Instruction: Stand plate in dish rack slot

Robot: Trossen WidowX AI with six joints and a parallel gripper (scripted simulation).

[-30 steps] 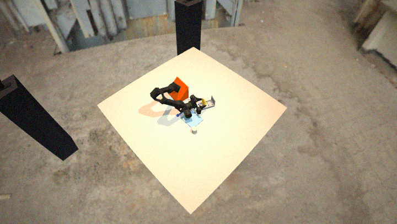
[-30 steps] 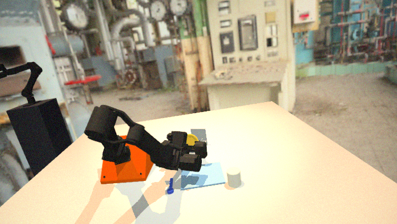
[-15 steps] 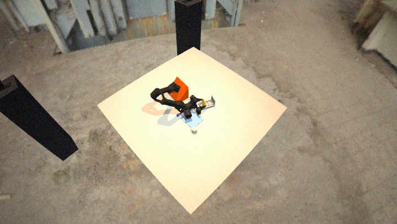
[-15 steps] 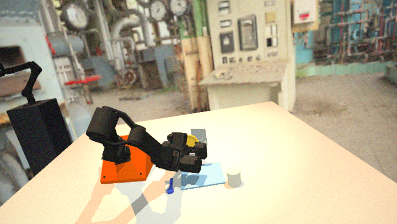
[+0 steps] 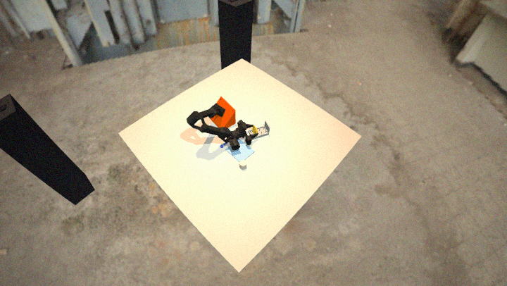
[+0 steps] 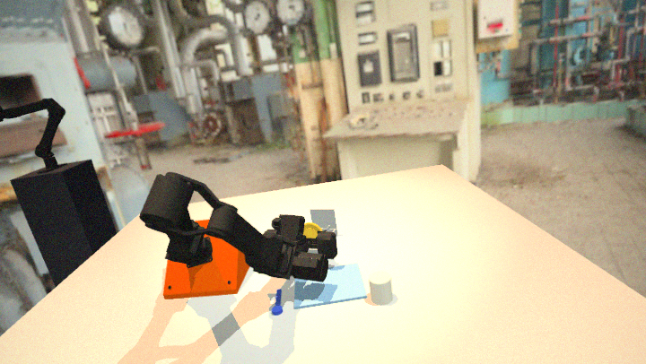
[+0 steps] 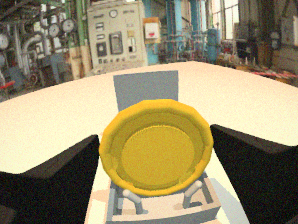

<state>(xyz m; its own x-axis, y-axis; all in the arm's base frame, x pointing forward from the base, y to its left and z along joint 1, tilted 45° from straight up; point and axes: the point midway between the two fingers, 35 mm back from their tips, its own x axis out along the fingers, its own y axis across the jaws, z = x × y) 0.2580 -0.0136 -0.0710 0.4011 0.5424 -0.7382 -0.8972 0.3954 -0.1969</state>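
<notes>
The yellow plate is 1 cm to the right of my gripper tip. The rest, counted from my gripper tip: light blue mat: 18 cm to the right, 5 cm below, 2 cm ahead; small blue piece: 22 cm to the right, 9 cm behind, 5 cm below; grey dish rack: 3 cm below, 2 cm to the left, 1 cm ahead.
</notes>
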